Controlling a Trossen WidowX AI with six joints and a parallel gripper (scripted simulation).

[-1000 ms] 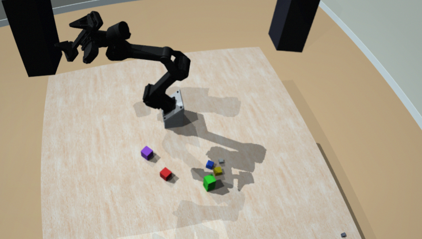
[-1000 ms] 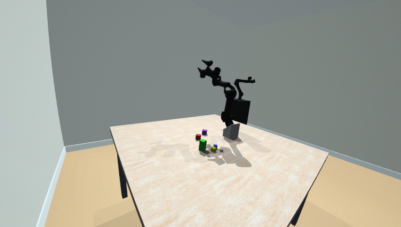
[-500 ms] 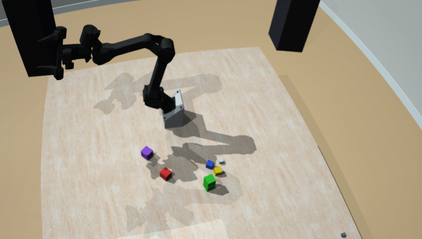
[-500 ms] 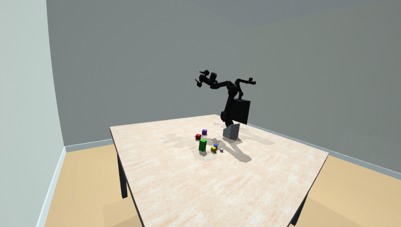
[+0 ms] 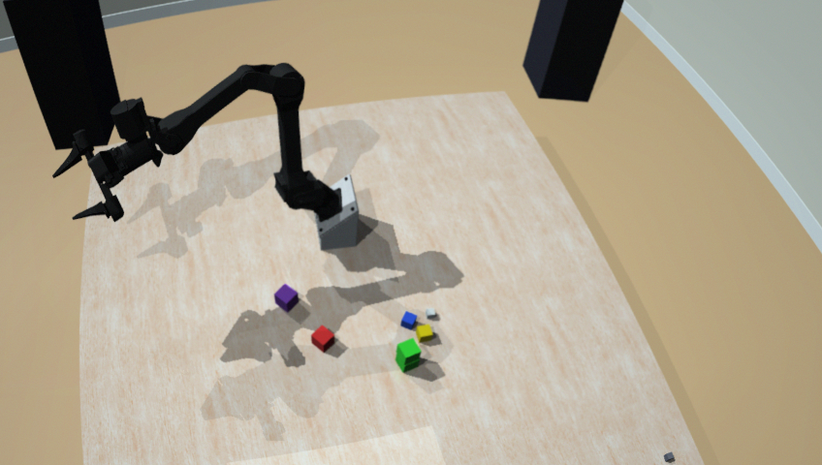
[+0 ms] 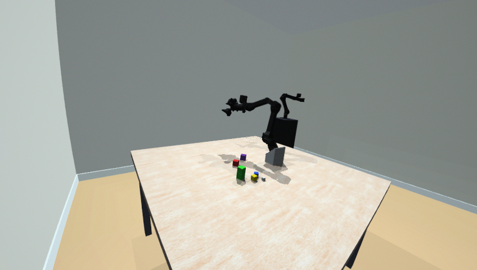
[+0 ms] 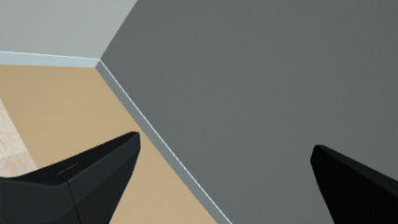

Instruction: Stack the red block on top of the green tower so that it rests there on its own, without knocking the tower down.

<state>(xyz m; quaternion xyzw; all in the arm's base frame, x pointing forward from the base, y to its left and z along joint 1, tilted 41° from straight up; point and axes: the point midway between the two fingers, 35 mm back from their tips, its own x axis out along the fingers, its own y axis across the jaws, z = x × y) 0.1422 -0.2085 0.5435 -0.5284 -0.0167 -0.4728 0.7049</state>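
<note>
The red block is 120 mm ahead of my gripper tip, 510 mm to the left of it and 330 mm below it. Round my gripper tip: blue block 80 mm ahead, 690 mm to the left, 330 mm below; purple block 20 mm ahead, 430 mm to the left, 330 mm below; yellow block 110 mm ahead, 720 mm to the left, 330 mm below.
</note>
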